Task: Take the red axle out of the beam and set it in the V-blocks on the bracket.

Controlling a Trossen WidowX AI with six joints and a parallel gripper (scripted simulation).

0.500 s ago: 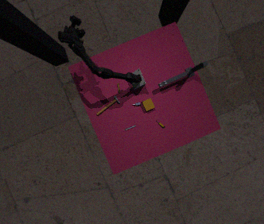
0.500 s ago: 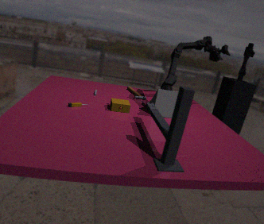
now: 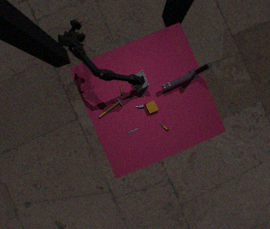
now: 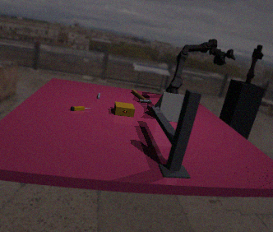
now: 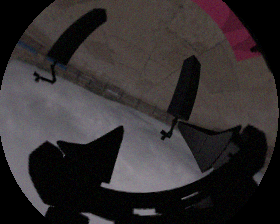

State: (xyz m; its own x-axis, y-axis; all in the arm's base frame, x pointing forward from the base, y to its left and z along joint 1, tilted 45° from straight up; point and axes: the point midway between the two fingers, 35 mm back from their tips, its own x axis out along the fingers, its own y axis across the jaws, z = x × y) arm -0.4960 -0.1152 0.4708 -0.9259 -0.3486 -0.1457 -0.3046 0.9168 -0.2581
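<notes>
The upright peg lies 740 mm ahead of my gripper tip, 320 mm to the left of it and 400 mm below it. Also, from my gripper tip: black tool (1040 mm ahead, 500 mm to the left, 400 mm below); then yellow block (790 mm ahead, 440 mm to the left, 390 mm below).
</notes>
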